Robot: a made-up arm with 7 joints.
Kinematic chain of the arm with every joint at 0, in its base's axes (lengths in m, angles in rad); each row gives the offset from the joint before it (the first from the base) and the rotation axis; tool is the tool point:
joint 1: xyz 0 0.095 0 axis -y
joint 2: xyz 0 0.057 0 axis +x
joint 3: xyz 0 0 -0.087 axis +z
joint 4: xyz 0 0 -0.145 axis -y
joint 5: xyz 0 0 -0.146 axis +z
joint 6: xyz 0 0 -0.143 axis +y
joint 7: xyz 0 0 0 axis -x
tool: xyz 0 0 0
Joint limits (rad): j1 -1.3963..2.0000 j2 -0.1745..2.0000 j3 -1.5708..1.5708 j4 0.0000..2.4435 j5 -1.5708..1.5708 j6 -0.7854..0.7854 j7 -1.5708..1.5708
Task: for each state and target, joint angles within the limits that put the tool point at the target. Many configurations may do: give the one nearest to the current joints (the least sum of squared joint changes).
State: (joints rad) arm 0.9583 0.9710 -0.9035 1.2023 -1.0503 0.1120 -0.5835
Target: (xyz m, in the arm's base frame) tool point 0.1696 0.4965 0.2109
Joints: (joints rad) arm 1.4047 1.5299 -0.4642 1.1516 -1.0503 0.1120 -0.5835
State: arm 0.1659 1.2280 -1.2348 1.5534 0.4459 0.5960 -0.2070
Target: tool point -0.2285 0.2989 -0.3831
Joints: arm -0.5378 0.8217 -1.5708 0.9014 0.4459 0.5960 -0.2070
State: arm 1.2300 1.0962 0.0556 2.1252 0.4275 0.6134 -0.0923
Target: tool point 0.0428 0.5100 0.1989
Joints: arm 1.2707 1.0489 0.7635 1.3282 0.4275 0.6134 -0.0923
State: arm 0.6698 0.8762 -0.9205 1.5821 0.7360 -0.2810 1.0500
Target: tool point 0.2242 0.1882 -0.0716
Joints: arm 0.6218 1.4526 -0.9165 2.2160 0.7360 -0.2810 1.0500
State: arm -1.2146 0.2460 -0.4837 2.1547 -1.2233 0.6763 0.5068
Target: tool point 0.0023 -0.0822 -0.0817
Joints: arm -1.1751 -0.1702 -1.2451 2.1717 -1.2233 0.6763 0.5068
